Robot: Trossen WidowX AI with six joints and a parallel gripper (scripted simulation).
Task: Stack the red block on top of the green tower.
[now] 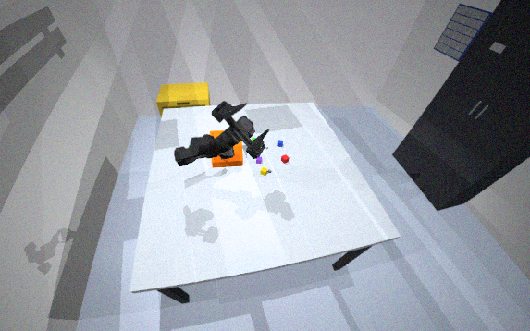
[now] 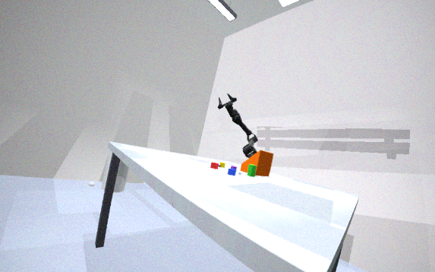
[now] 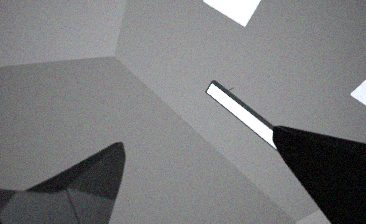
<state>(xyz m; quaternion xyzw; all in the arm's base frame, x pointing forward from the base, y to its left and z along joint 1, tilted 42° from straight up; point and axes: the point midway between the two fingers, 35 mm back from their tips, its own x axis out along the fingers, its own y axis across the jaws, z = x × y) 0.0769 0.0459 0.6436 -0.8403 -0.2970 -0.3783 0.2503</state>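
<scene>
The red block is 60 cm below my gripper tip, 41 cm to the left of it and 26 cm ahead of it. Round my gripper tip: yellow block 60 cm below, 31 cm to the left, 11 cm ahead; then purple block 60 cm below, 40 cm to the left, 9 cm ahead; then blue block 60 cm below, 56 cm to the left, 26 cm ahead.
</scene>
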